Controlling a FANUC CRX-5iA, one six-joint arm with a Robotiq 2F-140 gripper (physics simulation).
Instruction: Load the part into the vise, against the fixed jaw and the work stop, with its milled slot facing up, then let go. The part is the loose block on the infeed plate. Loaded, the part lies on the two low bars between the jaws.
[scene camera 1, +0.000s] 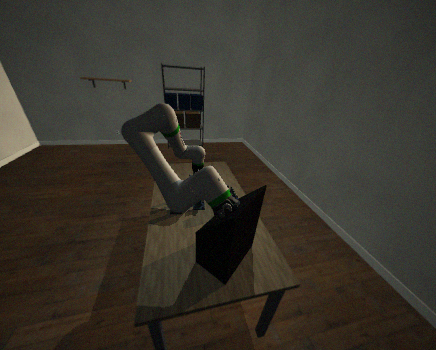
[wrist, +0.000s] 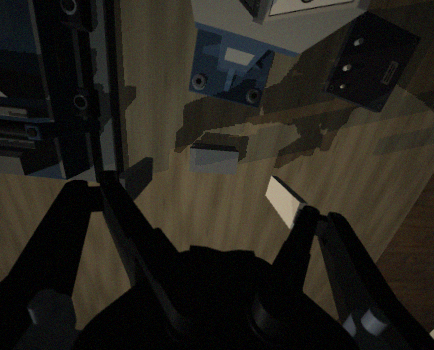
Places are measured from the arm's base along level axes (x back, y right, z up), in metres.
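Where they show: gripper, fingertip midpoint: (wrist: 212, 177); arm's base, origin of the base link: (scene camera 1: 227, 210).
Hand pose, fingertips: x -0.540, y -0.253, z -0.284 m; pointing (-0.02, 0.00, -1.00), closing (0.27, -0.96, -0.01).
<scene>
Things, the pixels of their top centre, and the offset from my fingertips. "spot": a spot on its surface instead. Level surfaces: height alone.
- small grey block, middle of its top: (wrist: 213, 162) dx +0.014, dy +0.005, dz -0.016 m
- dark plate with several pins, middle of its top: (wrist: 372, 65) dx +0.205, dy -0.127, dz -0.045 m
- blue fixture, surface spot: (wrist: 75, 135) spot: dx -0.024, dy +0.165, dz -0.016 m
- blue plate with two bolts, surface spot: (wrist: 225, 82) spot: dx +0.104, dy +0.030, dz -0.040 m
- grey housing, surface spot: (wrist: 320, 30) spot: dx +0.119, dy +0.002, dz +0.089 m
- table, its level: dz -0.053 m
My gripper (wrist: 212, 177) is open and empty, its two pads wide apart in the wrist view. A small grey block (wrist: 214, 162), seemingly the part, lies on the wooden table just beyond the gap between the pads, apart from both. No slot can be made out on it. A dark plate with several pins (wrist: 375, 60) is at the upper right; I cannot tell if it is the infeed plate. A large dark and blue fixture (wrist: 75, 135), seemingly the vise, is cut off at the left edge; its jaws and bars are unclear. In the scene view the gripper is small and dark.
A blue plate with two bolts (wrist: 225, 82) and a grey housing (wrist: 320, 30) stand beyond the block. The table (scene camera 1: 170, 270) (wrist: 200, 210) ends at the right in the wrist view. A large black panel (scene camera 1: 230, 240) stands near the arm's base. A shelf rack (scene camera 1: 184, 89) is at the back wall.
</scene>
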